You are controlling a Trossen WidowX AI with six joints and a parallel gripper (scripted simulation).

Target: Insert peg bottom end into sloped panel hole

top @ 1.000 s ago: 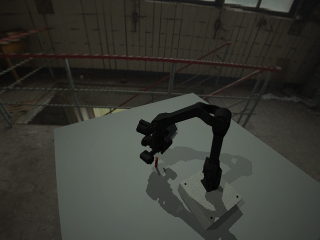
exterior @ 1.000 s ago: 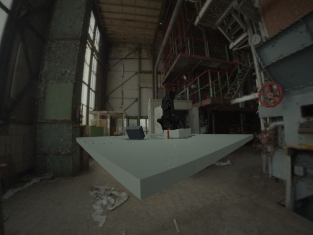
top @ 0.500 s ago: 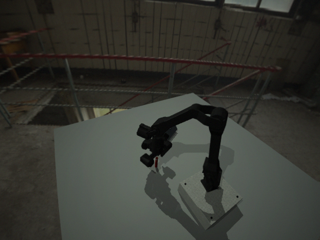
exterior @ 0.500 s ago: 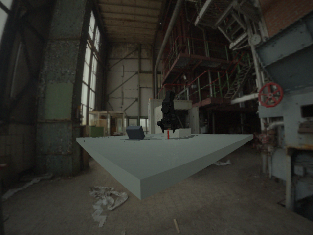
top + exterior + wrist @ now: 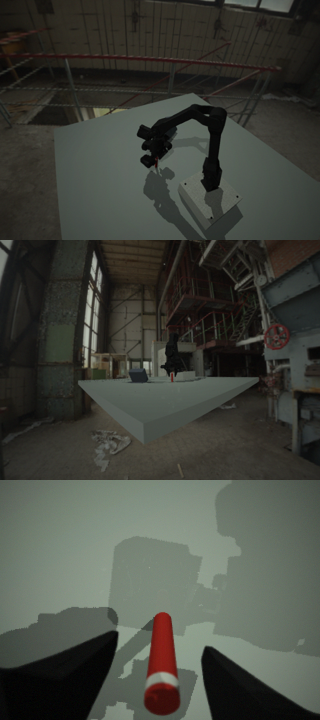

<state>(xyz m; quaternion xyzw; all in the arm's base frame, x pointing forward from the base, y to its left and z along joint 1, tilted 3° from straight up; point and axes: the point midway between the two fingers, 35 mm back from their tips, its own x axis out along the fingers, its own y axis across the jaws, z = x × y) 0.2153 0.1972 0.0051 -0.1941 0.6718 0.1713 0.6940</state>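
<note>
My gripper tip is now 230 mm short of the panel, 150 mm to the left of it and 10 mm below it. The rest, counted from my gripper tip: red peg (20 mm above).
</note>
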